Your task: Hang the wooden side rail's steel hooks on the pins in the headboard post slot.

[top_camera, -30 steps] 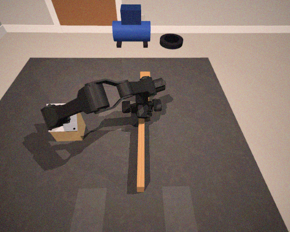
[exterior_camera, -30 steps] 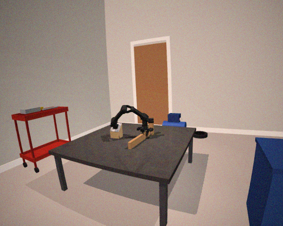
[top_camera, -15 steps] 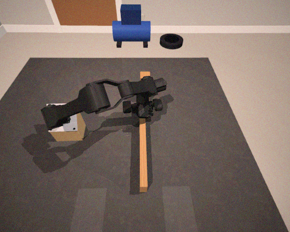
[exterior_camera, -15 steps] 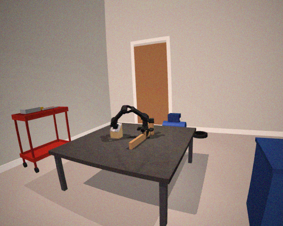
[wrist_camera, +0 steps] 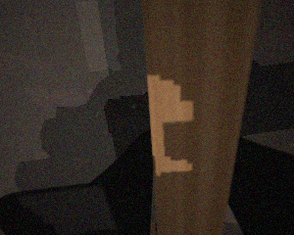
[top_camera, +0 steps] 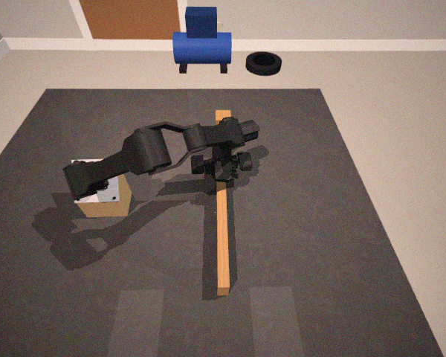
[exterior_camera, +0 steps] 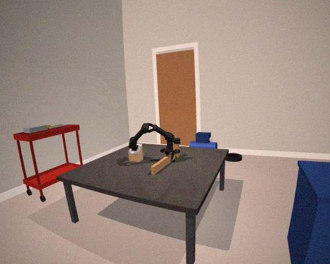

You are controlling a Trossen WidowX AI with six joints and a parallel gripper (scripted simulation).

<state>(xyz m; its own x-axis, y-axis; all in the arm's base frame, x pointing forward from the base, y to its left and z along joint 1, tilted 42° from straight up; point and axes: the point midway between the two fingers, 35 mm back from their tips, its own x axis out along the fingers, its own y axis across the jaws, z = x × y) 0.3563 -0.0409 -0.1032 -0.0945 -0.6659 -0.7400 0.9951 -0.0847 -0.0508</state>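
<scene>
The headboard post lies 130 mm to the left of my gripper tip, 60 mm above it and 30 mm ahead of it.
</scene>
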